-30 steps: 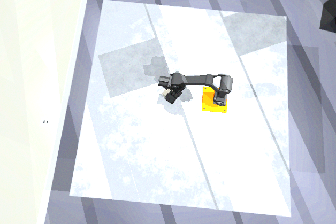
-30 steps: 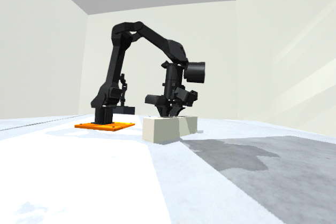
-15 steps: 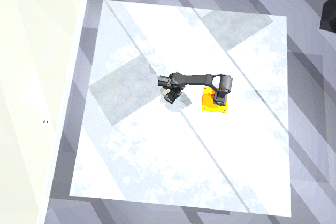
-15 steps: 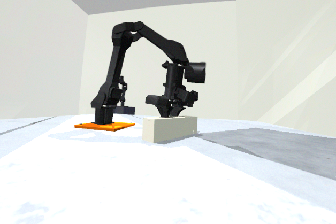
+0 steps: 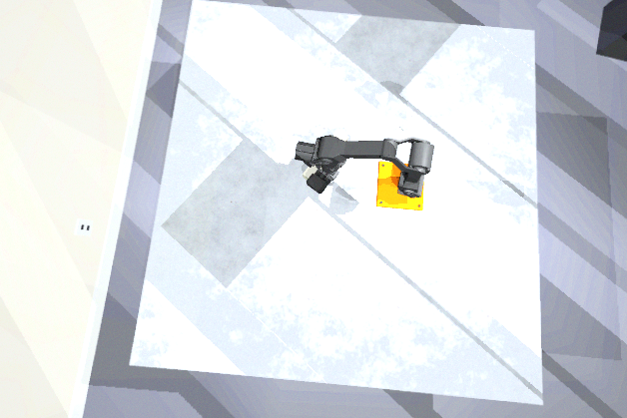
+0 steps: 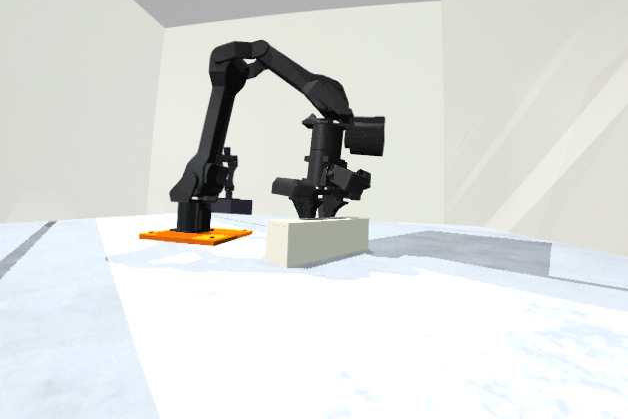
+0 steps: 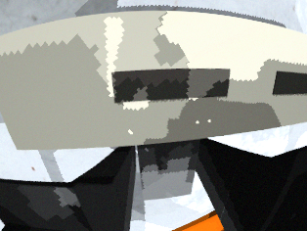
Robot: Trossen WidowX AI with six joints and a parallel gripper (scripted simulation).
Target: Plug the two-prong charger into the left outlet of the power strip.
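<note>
Now: gripper tip 2 cm short of the two-prong charger, 1 cm to the left of it and 1 cm below it.
</note>
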